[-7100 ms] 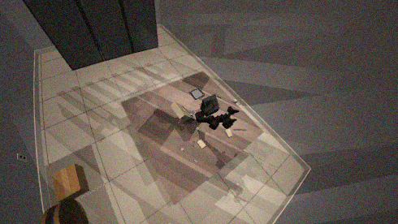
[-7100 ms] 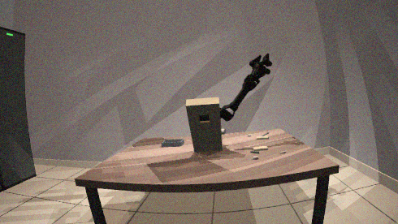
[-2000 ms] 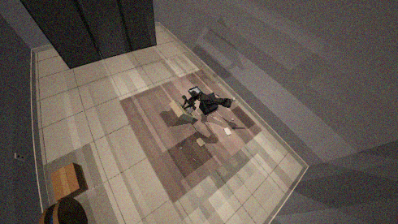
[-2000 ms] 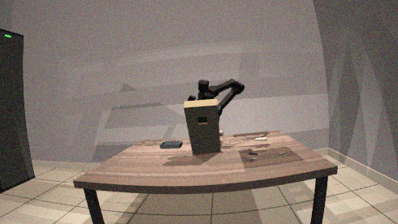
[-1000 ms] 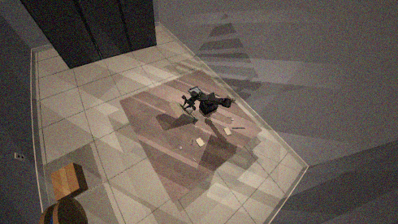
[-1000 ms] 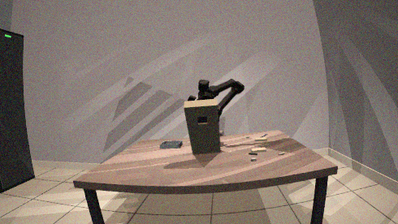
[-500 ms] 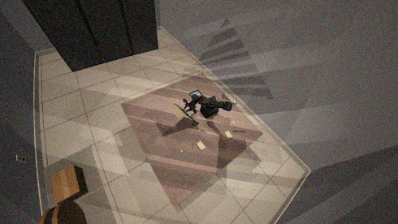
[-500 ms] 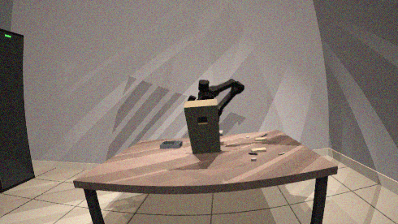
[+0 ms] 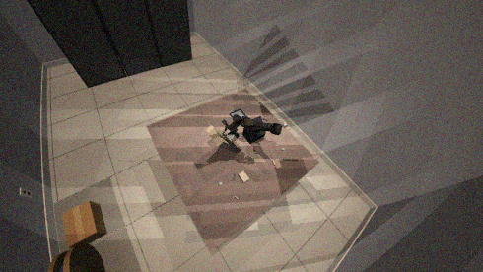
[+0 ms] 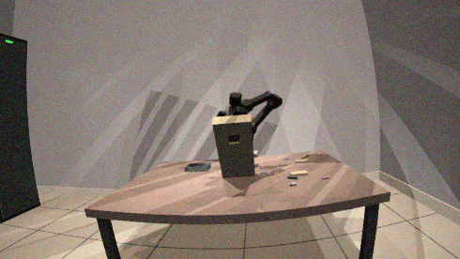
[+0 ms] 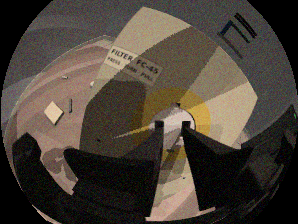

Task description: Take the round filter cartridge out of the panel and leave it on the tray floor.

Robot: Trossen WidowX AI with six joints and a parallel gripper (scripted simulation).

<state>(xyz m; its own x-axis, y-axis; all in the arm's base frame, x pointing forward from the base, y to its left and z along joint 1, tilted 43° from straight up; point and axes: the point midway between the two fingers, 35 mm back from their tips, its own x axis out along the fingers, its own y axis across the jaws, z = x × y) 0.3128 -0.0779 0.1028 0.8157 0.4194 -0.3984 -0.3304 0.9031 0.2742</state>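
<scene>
Now: the round filter cartridge 10 mm ahead of my gripper tip and 10 mm below it. Also, from my gripper tip: service panel box: 30 mm behind, 80 mm below; grey tray: 390 mm behind, 300 mm to the right, 250 mm below.
</scene>
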